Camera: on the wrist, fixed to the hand. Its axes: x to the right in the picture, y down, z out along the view.
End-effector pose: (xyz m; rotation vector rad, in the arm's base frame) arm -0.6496 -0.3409 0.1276 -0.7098 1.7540 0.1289
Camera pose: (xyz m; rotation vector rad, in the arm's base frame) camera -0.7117 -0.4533 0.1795 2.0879 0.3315 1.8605
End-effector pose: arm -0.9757 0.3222 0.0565 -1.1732 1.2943 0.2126
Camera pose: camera -0.9968 0.1971 0.1122 1.7056 0.9070 2.2974
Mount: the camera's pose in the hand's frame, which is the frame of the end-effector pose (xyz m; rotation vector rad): 0.0053 -0.0727 -0.1178 0.0237 0.9165 -2.9950
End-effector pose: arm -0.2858 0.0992 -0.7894 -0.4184 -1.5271 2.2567
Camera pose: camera -0.2272 0.2223 -0.7648 0.5849 -0.1700 -0.4477
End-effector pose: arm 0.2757 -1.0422 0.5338 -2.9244 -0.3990 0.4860
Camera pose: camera 0.3030 -0.9836 0.6563 0.2116 -2.5405 -0.9924
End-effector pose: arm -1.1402 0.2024 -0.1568 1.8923 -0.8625 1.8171
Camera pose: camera -1.1814 0.3320 -0.1302 0.2420 1.5619 0.0482
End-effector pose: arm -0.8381 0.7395 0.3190 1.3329 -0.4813 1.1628
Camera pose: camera -0.8125 0.8614 0.2585 0.1408 1.7409 -0.9722
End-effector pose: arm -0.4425 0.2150 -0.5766 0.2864 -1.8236 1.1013
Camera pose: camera -0.3301 0.2675 -0.5149 1.3304 0.5706 -0.9382
